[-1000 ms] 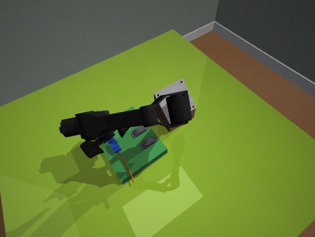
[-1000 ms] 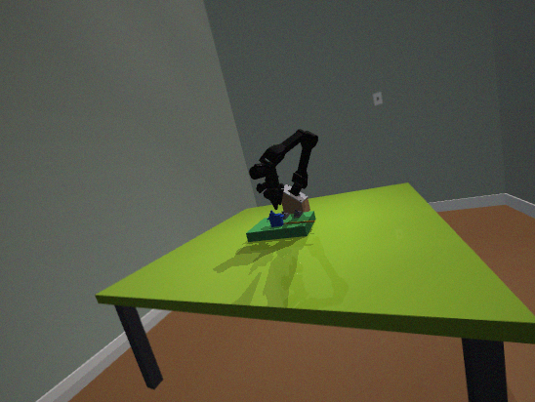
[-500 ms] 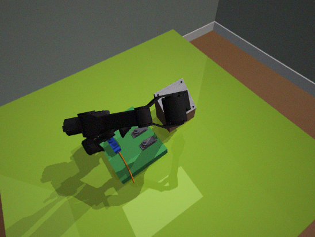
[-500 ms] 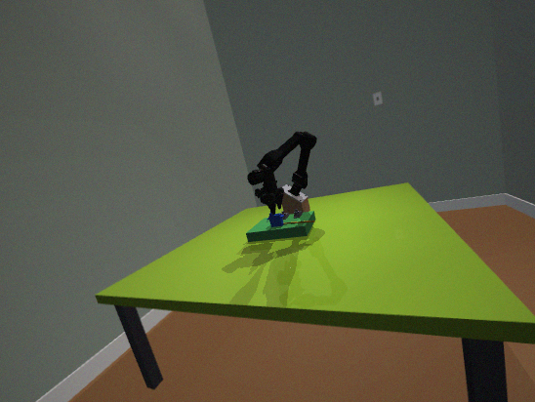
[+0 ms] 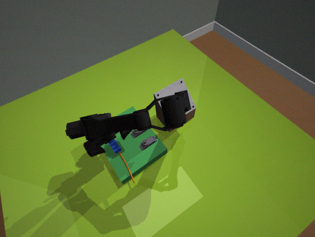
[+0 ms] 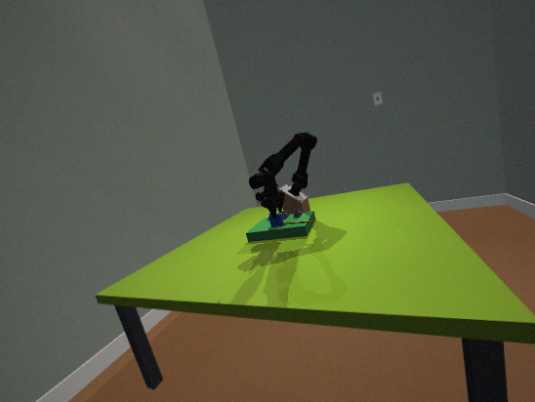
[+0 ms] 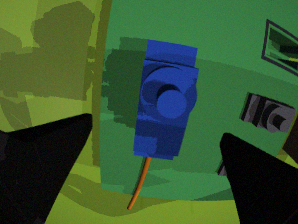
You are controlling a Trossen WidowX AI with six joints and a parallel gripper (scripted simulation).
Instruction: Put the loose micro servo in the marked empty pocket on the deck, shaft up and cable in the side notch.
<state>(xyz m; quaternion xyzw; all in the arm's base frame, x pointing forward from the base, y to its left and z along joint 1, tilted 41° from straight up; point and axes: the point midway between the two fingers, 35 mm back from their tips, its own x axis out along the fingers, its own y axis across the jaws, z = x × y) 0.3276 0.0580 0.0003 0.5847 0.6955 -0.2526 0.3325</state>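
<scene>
My gripper tip is 20 mm past the green deck, 20 mm to the left of it and 70 mm above it.
</scene>
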